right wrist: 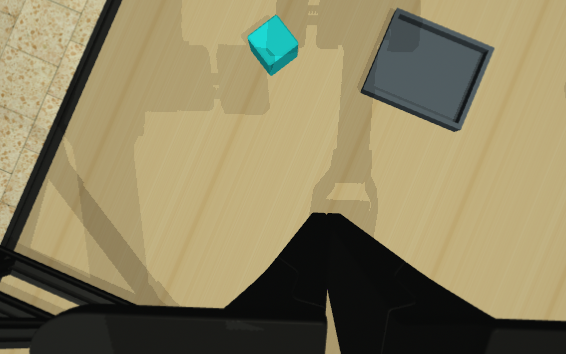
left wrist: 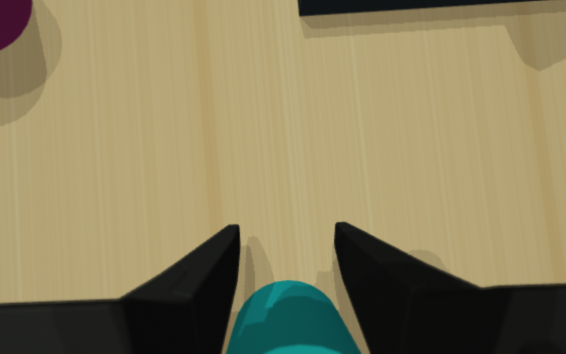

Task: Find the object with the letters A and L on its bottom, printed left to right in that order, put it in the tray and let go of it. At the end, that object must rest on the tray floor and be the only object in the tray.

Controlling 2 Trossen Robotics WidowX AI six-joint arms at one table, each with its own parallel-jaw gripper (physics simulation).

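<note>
A teal rounded object stands at the bottom edge of the left wrist view. My left gripper is shut on it, with one finger on each side; the contact lies partly below the edge of the view. The object's bottom and any letters are hidden. The grey tray lies at the upper right of the right wrist view, and its floor shows no object. The tray's dark wall also shows at the top of the left wrist view. My right gripper is shut and empty, apart from the tray.
A cyan block stands on the table left of the tray in the right wrist view. Part of a dark purple object shows at the upper left of the left wrist view. A black table edge runs along the left of the right wrist view.
</note>
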